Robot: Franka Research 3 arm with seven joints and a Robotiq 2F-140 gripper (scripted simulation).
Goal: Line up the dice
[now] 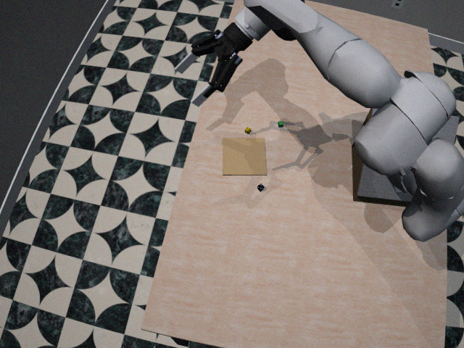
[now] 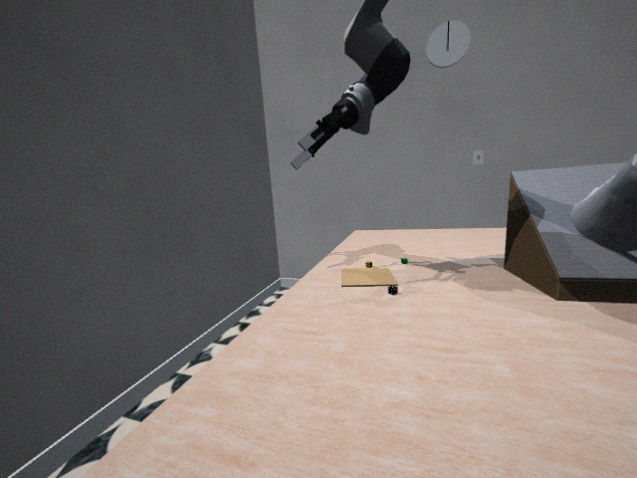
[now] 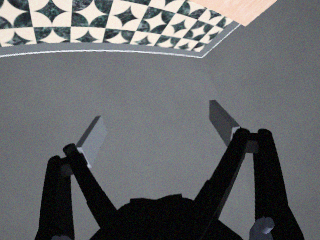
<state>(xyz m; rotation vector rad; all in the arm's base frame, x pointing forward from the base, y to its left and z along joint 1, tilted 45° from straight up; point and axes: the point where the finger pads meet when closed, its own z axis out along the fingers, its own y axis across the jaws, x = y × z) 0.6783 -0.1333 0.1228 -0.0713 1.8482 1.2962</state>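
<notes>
My hand is 330 mm above the green die, 280 mm past it and 150 mm to the left of it. The rest, counted from my hand: yellow die: 330 mm below, 170 mm behind, 110 mm to the right; then tan mat: 340 mm below, 170 mm behind, 10 mm to the right; then black die: 330 mm below, 230 mm behind, 100 mm to the left.
</notes>
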